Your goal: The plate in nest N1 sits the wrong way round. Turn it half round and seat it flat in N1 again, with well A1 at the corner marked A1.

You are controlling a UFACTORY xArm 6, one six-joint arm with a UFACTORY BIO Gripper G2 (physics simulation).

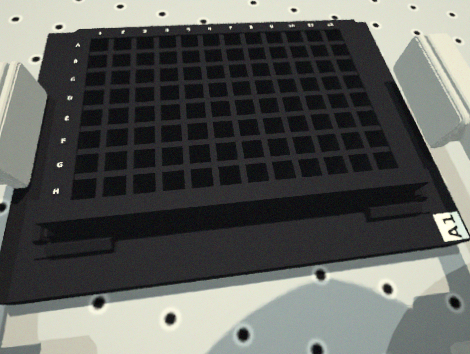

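The black plate (235,177) with square wells sits in the black nest (225,252). Its row letters run down its left side and its column numbers run along its far edge, so well A1 is at the far left corner. The nest's white A1 label (451,226) is at the near right corner, diagonally opposite. My gripper (226,107) is open, with one grey finger beside the plate's left side and the other beyond its right side. The right finger stands a little apart from the plate. Whether the left finger touches the plate I cannot tell.
A pale deck (135,332) with round black holes lies around and under the nest. Grey shadows fall across the deck in front of the nest and at the near right. Two low tabs of the nest show along the plate's near side.
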